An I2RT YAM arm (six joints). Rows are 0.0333 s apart.
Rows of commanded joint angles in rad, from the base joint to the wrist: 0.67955 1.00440 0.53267 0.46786 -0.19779 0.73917; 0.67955 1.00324 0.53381 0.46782 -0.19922 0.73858; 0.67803 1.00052 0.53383 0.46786 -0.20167 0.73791; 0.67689 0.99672 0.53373 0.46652 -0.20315 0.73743; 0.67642 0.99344 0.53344 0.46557 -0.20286 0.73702; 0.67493 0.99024 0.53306 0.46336 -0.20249 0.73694; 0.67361 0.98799 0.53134 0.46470 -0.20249 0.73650; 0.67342 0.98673 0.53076 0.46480 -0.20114 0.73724; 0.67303 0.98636 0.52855 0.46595 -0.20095 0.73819; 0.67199 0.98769 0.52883 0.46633 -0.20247 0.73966; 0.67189 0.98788 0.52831 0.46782 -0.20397 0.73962; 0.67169 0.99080 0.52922 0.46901 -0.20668 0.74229; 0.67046 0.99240 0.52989 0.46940 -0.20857 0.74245; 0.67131 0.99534 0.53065 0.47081 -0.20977 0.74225; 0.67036 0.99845 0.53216 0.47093 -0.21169 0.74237; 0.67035 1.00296 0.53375 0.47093 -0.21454 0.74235; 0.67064 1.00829 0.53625 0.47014 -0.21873 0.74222; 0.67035 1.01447 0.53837 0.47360 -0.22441 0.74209; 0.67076 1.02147 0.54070 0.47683 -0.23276 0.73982; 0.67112 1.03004 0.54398 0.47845 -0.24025 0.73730; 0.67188 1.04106 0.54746 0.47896 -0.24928 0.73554; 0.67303 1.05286 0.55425 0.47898 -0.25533 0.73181; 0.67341 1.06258 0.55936 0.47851 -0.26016 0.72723
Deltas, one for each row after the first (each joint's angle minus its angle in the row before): 0.00000 -0.00116 0.00114 -0.00004 -0.00143 -0.00059; -0.00152 -0.00272 0.00002 0.00004 -0.00245 -0.00067; -0.00114 -0.00380 -0.00010 -0.00134 -0.00148 -0.00048; -0.00047 -0.00328 -0.00029 -0.00095 0.00029 -0.00041; -0.00149 -0.00320 -0.00038 -0.00221 0.00037 -0.00008; -0.00132 -0.00225 -0.00172 0.00134 0.00000 -0.00044; -0.00019 -0.00126 -0.00058 0.00010 0.00135 0.00074; -0.00039 -0.00037 -0.00221 0.00115 0.00019 0.00095; -0.00104 0.00133 0.00028 0.00038 -0.00152 0.00147; -0.00010 0.00019 -0.00052 0.00149 -0.00150 -0.00004; -0.00020 0.00292 0.00091 0.00119 -0.00271 0.00267; -0.00123 0.00160 0.00067 0.00039 -0.00189 0.00016; 0.00085 0.00294 0.00076 0.00141 -0.00120 -0.00020; -0.00095 0.00311 0.00151 0.00012 -0.00192 0.00012; -0.00001 0.00451 0.00159 0.00000 -0.00285 -0.00002; 0.00029 0.00533 0.00250 -0.00079 -0.00419 -0.00013; -0.00029 0.00618 0.00212 0.00346 -0.00568 -0.00013; 0.00041 0.00700 0.00233 0.00323 -0.00835 -0.00227; 0.00036 0.00857 0.00328 0.00162 -0.00749 -0.00252; 0.00076 0.01102 0.00348 0.00051 -0.00903 -0.00176; 0.00115 0.01180 0.00679 0.00002 -0.00605 -0.00373; 0.00038 0.00972 0.00511 -0.00047 -0.00483 -0.00458
